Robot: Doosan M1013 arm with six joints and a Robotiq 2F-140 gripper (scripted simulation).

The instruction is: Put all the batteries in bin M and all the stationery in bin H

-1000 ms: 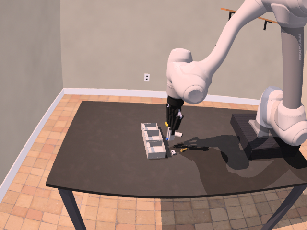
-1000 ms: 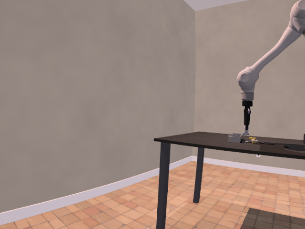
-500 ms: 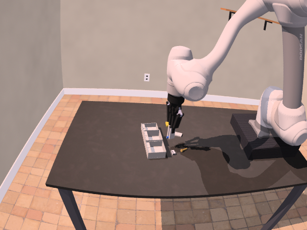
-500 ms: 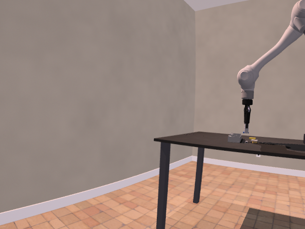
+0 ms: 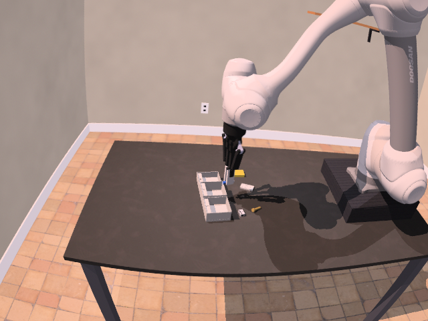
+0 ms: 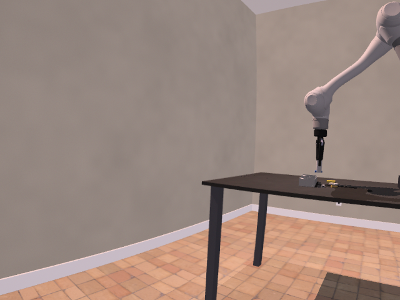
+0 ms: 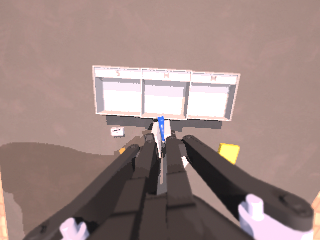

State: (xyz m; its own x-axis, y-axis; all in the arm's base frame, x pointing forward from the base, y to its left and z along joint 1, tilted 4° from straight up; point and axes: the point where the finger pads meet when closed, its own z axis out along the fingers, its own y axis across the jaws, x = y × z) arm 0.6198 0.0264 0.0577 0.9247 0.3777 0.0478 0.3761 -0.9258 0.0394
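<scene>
My hand is 16 cm to the left of the yellow block, 10 cm above it and 5 cm past it. Also, from my hand: small white block 10 cm below, 8 cm behind, 7 cm to the right; then three joined white bins 8 cm below, 5 cm ahead, 1 cm to the left; then small blue thing 3 cm below.
</scene>
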